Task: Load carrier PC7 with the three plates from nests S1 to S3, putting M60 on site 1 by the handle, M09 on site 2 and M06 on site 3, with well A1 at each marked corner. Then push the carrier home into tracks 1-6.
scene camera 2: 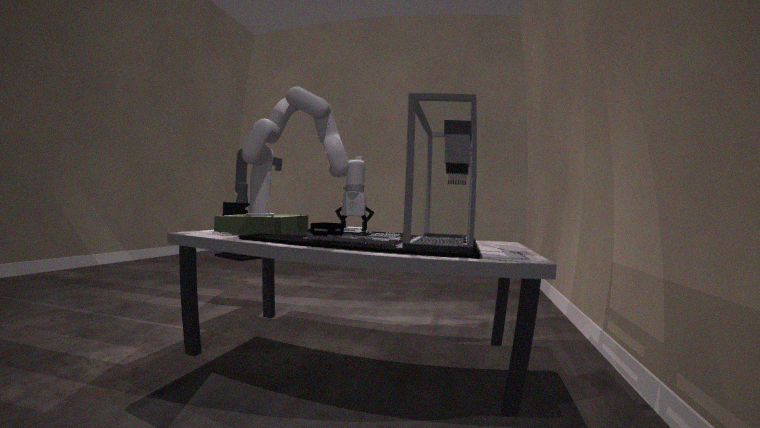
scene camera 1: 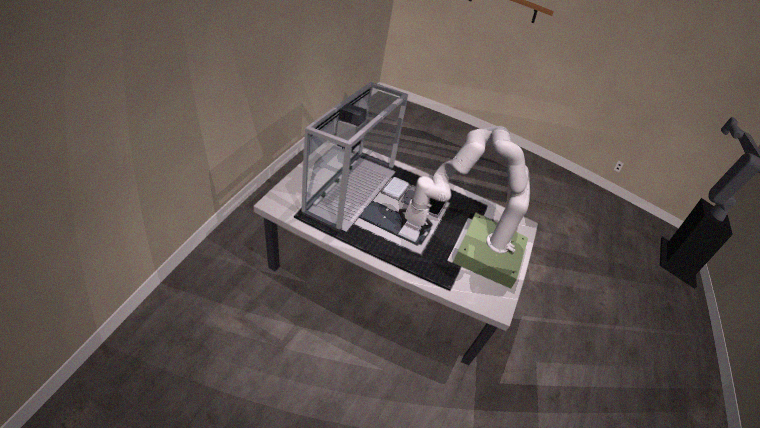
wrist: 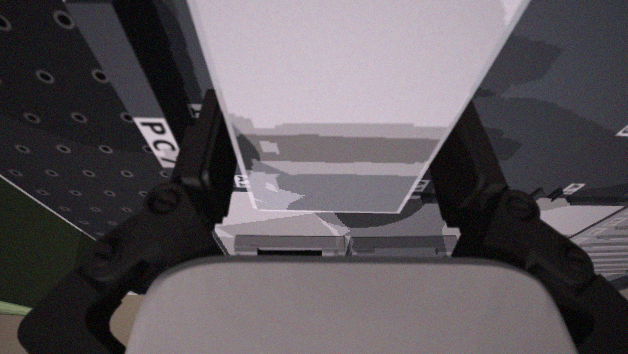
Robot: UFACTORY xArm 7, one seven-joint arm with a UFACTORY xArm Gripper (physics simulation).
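Frame: origin at the arm's base, x ahead, y left, z up, level; metres.
Where they show: gripper, between the fingertips: (scene camera 1: 412, 229) (wrist: 336, 118); arm's base, origin of its link: (scene camera 2: 259, 215) (scene camera 1: 497, 243).
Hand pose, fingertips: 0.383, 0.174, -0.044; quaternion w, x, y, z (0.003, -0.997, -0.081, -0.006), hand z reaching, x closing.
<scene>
Things, the pixels of their top centre, and the offset from my fingertips, as dx, dy, dz. "pt": a spot on its surface instead. Level surfaces: height alone.
- dark blue-grey carrier, centre of its top: (wrist: 544, 157) (scene camera 2: 373, 229) (scene camera 1: 395, 219) +0.089, +0.008, +0.012
- PC7 label, a spot on its surface: (wrist: 157, 142) pt -0.068, -0.013, +0.012
- pale plate, centre of its top: (scene camera 2: 385, 234) (scene camera 1: 396, 185) +0.227, -0.202, +0.009
- black perforated mat, height of its surface: dz -0.030
My gripper (scene camera 1: 413, 225) (scene camera 2: 354, 229) (wrist: 336, 118) is shut on a pale, flat-topped plate (scene camera 1: 408, 233), with a finger along each of two opposite sides. The plate's top fills the upper middle of the wrist view (wrist: 345, 75); its name cannot be read. It is low over the end of the dark blue-grey carrier (scene camera 1: 380, 215) (wrist: 590, 75) by the PC7 label (wrist: 157, 142). Whether it rests on the carrier cannot be told. Small corner labels show beside it. Another pale plate (scene camera 1: 395, 187) sits behind the carrier, near the deck tracks. The other nests are partly hidden by my arm.
The framed enclosure (scene camera 1: 344, 186) (scene camera 2: 410, 170) stands over the ridged deck tracks (scene camera 1: 366, 183), with a pipetting head (scene camera 2: 457, 148) hanging inside. The green base block (scene camera 1: 481, 233) (scene camera 2: 260, 224) bears my arm. A black perforated mat (scene camera 1: 452, 255) lies under the carrier area.
</scene>
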